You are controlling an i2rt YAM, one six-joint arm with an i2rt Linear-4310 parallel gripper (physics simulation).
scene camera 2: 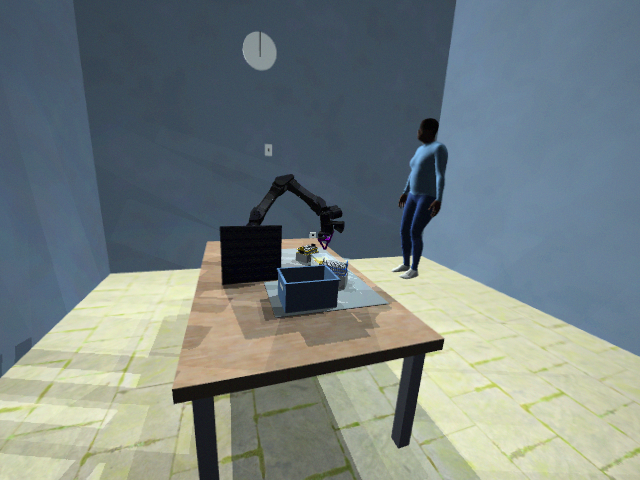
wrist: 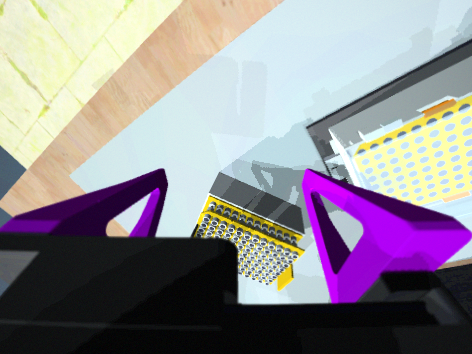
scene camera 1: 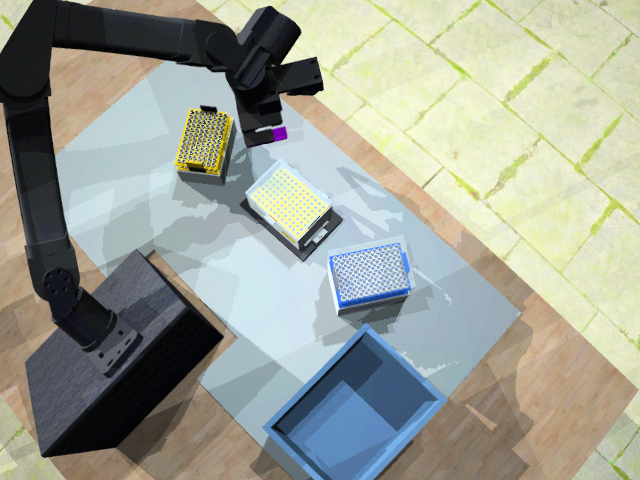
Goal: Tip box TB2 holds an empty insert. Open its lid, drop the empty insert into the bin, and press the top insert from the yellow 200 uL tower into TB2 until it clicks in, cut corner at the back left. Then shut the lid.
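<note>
Tip box TB2 (scene camera 1: 290, 204) (wrist: 417, 157) stands at the middle of the mat in a dark holder, with its clear lid down. A yellow insert with open holes shows through the lid. The yellow tower (scene camera 1: 203, 138) (scene camera 2: 307, 250) (wrist: 247, 240) stands at the upper left of the mat in scene view 1, its top insert full of tips. My gripper (scene camera 1: 266, 136) (scene camera 2: 324, 244) (wrist: 235, 176) is open and empty, above the mat near the yellow tower and TB2. In the wrist view the yellow tower lies below and between the purple fingers. The blue bin (scene camera 1: 351, 413) (scene camera 2: 308, 295) is empty.
A blue tower (scene camera 1: 369, 273) (scene camera 2: 338, 266) with tips stands between TB2 and the bin. The arm's dark pedestal (scene camera 1: 124, 346) (scene camera 2: 251, 254) stands beside the mat (scene camera 1: 258, 315). A person (scene camera 2: 426, 165) stands beyond the table (scene camera 2: 310, 356).
</note>
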